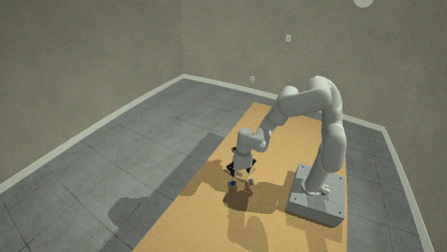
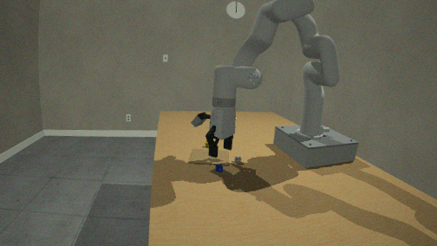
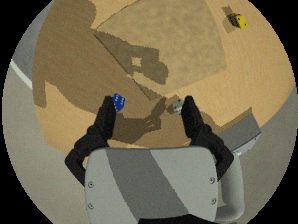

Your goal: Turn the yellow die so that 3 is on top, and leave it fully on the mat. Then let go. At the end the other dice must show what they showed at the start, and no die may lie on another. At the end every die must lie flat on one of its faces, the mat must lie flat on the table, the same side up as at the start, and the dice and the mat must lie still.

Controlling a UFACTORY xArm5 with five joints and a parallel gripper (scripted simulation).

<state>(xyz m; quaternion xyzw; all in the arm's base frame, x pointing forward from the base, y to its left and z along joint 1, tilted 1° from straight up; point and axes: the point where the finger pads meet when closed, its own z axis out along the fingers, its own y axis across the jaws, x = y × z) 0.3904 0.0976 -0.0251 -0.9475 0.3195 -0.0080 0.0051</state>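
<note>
My gripper is now 1 cm short of the blue die, 6 cm to the right of it and 4 cm above it. Also, from my hand: yellow die 4 cm ahead, 18 cm to the right, 4 cm below; grey die 7 cm behind, 2 cm to the right, 4 cm below; tan mat 3 cm ahead, 6 cm to the right, 5 cm below.
</note>
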